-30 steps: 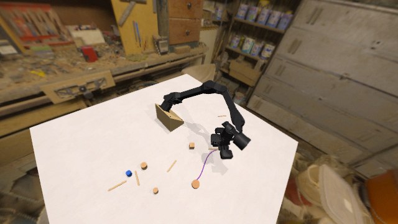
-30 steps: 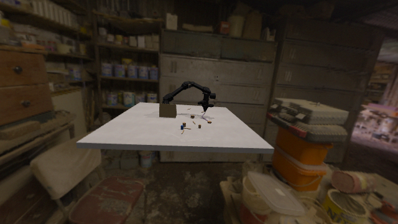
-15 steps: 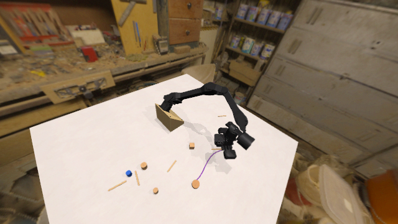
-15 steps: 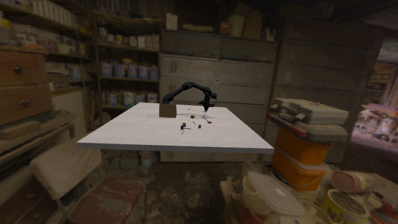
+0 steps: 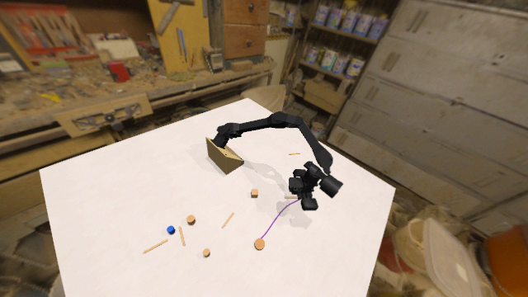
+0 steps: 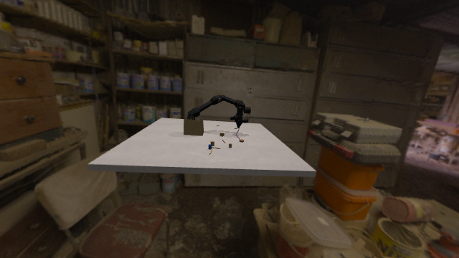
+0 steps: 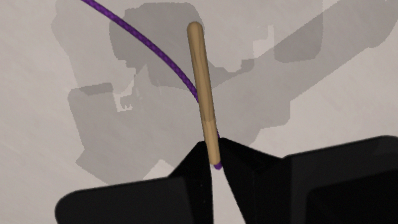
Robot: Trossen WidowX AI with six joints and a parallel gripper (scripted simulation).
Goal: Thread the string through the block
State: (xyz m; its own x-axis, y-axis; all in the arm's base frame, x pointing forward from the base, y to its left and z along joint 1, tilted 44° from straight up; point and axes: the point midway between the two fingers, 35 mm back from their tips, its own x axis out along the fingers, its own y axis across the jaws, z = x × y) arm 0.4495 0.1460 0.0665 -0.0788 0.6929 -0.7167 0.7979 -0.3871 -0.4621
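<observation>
Now: gripper tip 15 cm past the small wooden block, 13 cm to the left of it and 4 cm above it. Round my gripper tip: round wooden button (25 cm to the right, 5 cm below, 2 cm ahead); thin wooden stick (1 cm to the right, 1 cm behind); blue cylinder (48 cm to the right, 23 cm behind, 4 cm below).
</observation>
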